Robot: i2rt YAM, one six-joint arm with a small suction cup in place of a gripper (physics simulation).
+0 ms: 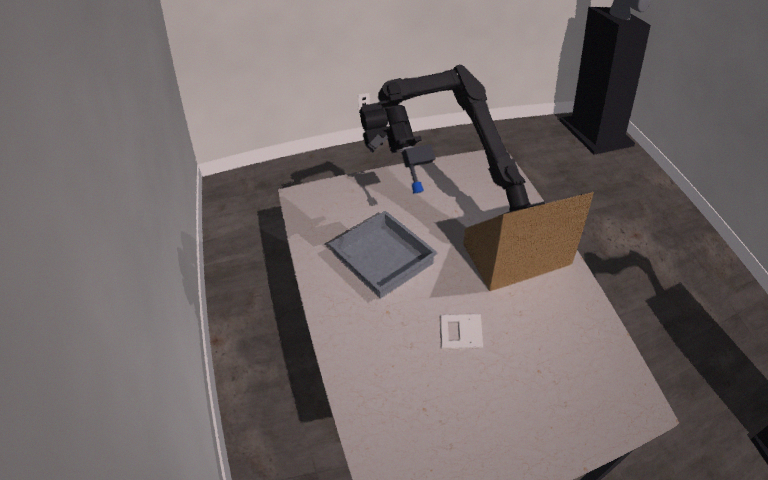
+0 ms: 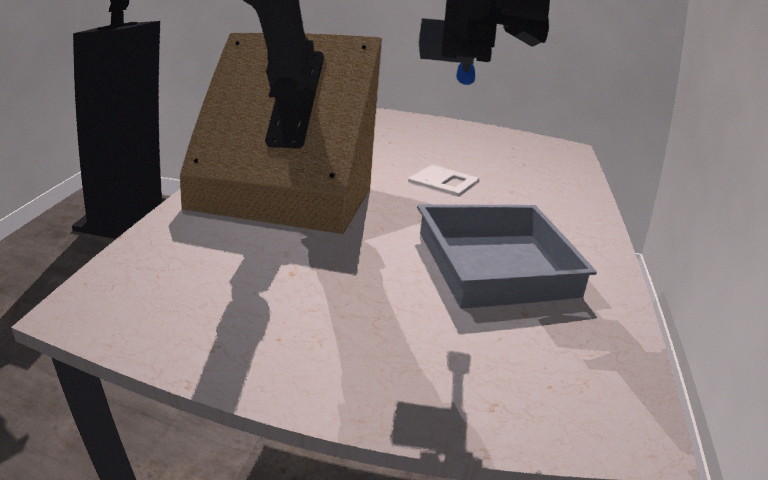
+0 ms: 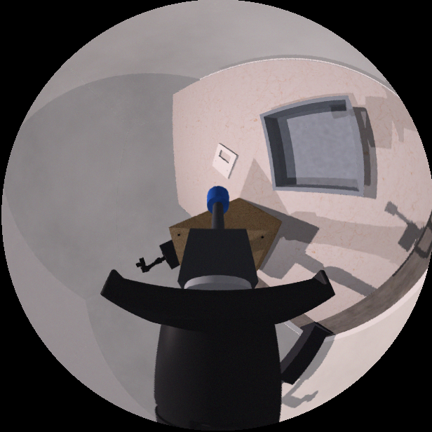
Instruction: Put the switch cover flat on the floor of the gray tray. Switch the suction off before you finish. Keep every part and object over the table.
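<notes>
The switch cover [image 1: 471,333] [image 2: 431,176] [image 3: 222,168] is a thin white plate with a rectangular opening. It lies flat on the table [image 1: 509,407] [image 2: 141,283], beside the gray tray and apart from it. The gray tray [image 1: 376,251] [image 2: 526,288] [image 3: 325,150] is square and shallow, with raised walls, and its floor is bare. My gripper [image 1: 417,187] [image 2: 465,74] [image 3: 218,199] is a small blue suction cup on a thin rod. It hangs in the air, well above table height, away from the cover and the tray, and holds nothing.
A brown wedge-shaped block [image 1: 540,240] [image 2: 226,113] [image 3: 240,212] bears the arm's base and rises beside the tray and the cover. A tall black pedestal [image 1: 606,79] [image 2: 118,130] stands on the floor beyond the table. Shadows of the arm fall across the table.
</notes>
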